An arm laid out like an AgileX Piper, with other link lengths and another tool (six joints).
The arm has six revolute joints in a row. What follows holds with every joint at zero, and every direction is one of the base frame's. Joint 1 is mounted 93.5 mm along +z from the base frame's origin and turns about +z. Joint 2 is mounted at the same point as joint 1 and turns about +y. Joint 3 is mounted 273.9 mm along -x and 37.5 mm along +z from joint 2 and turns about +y. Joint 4 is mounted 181 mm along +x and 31.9 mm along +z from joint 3 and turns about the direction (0.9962, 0, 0.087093). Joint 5 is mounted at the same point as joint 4 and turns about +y. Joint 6 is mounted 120.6 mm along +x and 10.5 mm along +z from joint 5 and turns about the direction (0.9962, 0, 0.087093). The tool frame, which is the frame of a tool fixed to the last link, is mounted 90.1 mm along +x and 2 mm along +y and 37 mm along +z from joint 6; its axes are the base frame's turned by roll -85.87, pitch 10.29 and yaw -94.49 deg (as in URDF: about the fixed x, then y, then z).
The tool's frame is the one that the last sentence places.
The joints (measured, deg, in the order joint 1, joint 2, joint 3, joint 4, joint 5, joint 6), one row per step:
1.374, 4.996, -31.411, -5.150, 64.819, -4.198
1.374, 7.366, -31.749, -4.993, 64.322, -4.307
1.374, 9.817, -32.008, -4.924, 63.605, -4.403
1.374, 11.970, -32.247, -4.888, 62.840, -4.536
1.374, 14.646, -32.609, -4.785, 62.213, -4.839
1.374, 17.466, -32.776, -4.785, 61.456, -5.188
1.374, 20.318, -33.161, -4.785, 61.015, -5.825
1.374, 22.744, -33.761, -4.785, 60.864, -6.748
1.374, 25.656, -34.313, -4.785, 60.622, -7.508
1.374, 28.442, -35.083, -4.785, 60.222, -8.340
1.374, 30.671, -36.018, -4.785, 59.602, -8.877
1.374, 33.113, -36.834, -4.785, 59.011, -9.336
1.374, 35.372, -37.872, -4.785, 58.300, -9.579
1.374, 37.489, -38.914, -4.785, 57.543, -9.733
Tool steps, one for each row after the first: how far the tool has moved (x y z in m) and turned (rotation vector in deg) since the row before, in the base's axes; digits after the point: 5 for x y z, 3 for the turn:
0.00396, 0.00073, 0.00057, -0.014, 1.546, 0.178
0.00459, 0.00050, 0.00054, -0.082, 1.484, 0.143
0.00439, 0.00042, 0.00080, -0.130, 1.159, 0.154
0.00500, 0.00070, 0.00005, -0.206, 1.707, 0.278
0.00546, 0.00044, -0.00122, -0.336, 1.917, 0.283
0.00505, 0.00052, -0.00129, -0.533, 2.062, 0.461
0.00412, 0.00058, -0.00041, -0.708, 1.726, 0.651
0.00501, 0.00054, -0.00155, -0.585, 2.161, 0.563
0.00564, 0.00062, 0.00012, -0.606, 1.664, 0.646
0.00594, 0.00052, 0.00259, -0.379, 0.706, 0.454
0.00617, 0.00049, 0.00107, -0.330, 1.062, 0.398
0.00685, 0.00042, 0.00284, -0.175, 0.526, 0.246
0.00699, 0.00039, 0.00305, -0.113, 0.329, 0.182

